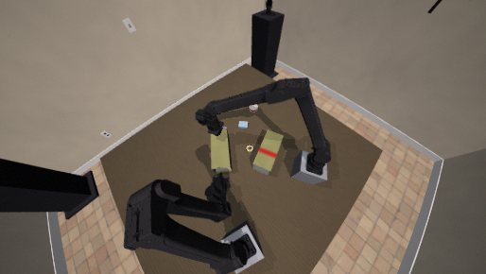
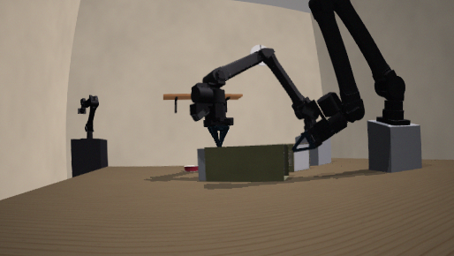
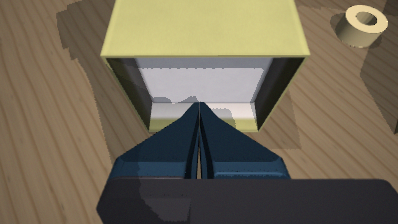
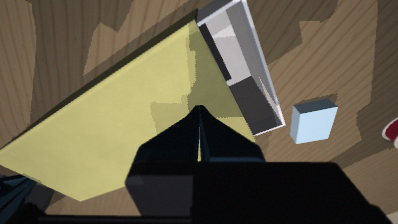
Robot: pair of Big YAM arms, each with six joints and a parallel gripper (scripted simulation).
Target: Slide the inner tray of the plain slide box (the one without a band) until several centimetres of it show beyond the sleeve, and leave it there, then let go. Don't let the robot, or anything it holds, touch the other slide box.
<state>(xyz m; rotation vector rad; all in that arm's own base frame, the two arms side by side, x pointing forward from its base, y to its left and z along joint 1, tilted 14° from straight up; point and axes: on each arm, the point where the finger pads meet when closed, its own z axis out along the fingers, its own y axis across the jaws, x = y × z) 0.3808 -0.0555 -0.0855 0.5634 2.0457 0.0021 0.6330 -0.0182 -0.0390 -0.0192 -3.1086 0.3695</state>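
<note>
My right hand is 8 cm above the slide box, 7 cm past it and 5 cm to the right of it. Round my right hand: tan ring (20 cm behind, 11 cm to the right, 11 cm below); then light blue cube (22 cm to the right, 11 cm below, 1 cm behind); then red spool (41 cm to the right, 11 cm below, 6 cm ahead).
</note>
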